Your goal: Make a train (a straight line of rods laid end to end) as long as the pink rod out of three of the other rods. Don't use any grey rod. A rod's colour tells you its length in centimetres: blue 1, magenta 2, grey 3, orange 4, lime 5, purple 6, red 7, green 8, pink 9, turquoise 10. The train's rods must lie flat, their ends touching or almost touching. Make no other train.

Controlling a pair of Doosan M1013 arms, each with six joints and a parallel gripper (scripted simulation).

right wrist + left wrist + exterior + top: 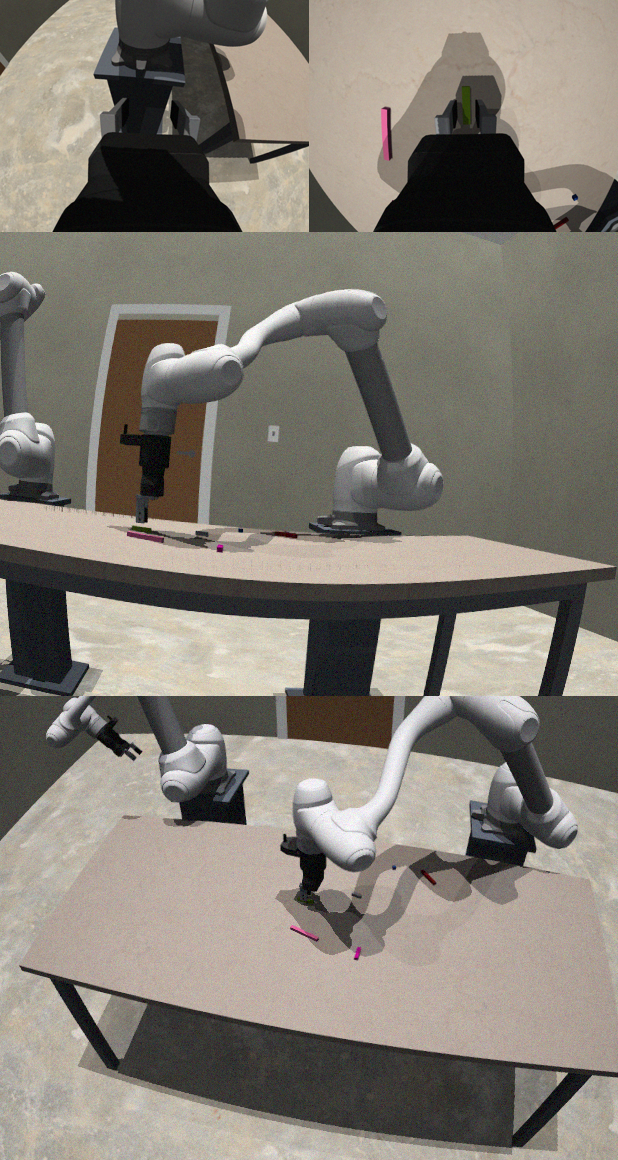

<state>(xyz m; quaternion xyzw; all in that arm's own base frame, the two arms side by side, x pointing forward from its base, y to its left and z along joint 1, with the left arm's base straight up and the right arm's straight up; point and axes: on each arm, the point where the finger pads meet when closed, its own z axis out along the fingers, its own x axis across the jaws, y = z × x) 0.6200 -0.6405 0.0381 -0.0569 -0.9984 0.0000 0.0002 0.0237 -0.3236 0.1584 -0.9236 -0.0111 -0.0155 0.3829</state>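
Note:
The lime rod lies 3 cm below my left hand. From my left hand the other things lie so: blue rod: 25 cm to the left, 22 cm behind, 3 cm below; then grey rod: 15 cm to the left, 6 cm behind, 3 cm below; then pink rod: 13 cm ahead, 3 cm to the left, 3 cm below.

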